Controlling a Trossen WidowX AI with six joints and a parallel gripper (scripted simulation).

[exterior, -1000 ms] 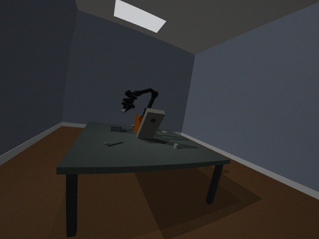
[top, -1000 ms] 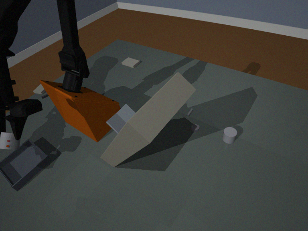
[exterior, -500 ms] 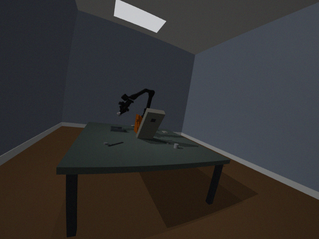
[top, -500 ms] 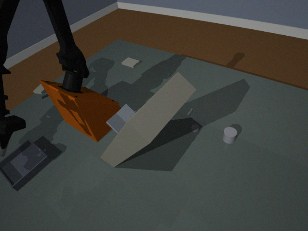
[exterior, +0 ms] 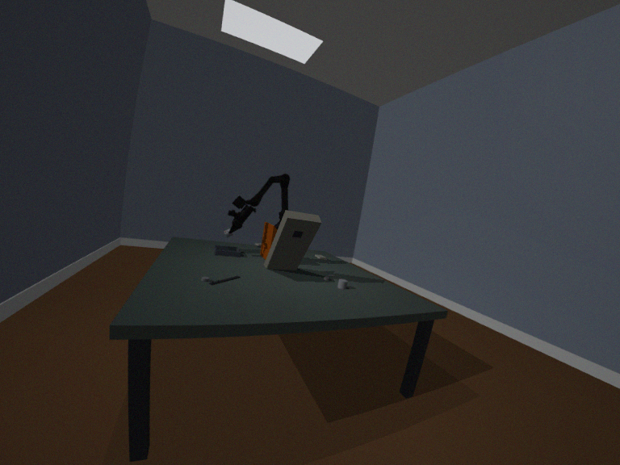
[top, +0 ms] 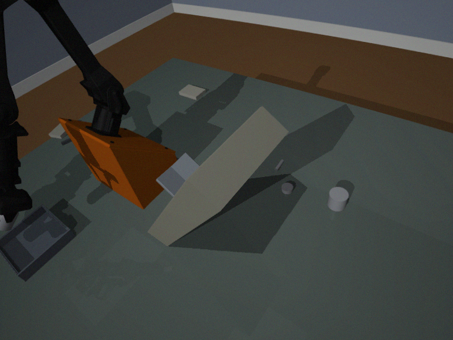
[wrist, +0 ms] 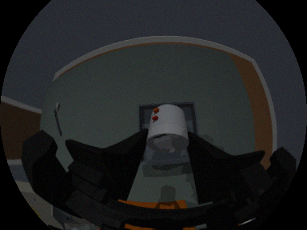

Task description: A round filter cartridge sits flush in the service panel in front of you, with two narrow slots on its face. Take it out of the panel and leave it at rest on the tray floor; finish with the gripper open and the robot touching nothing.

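The dark tray is 13 cm below my gripper tip and 1 cm behind it. From my gripper tip the other things lie so: beige service panel: 38 cm ahead, 27 cm to the left, 4 cm above; then pin: 54 cm to the left, 41 cm ahead, 13 cm below; then round filter cartridge: right at my gripper tip.
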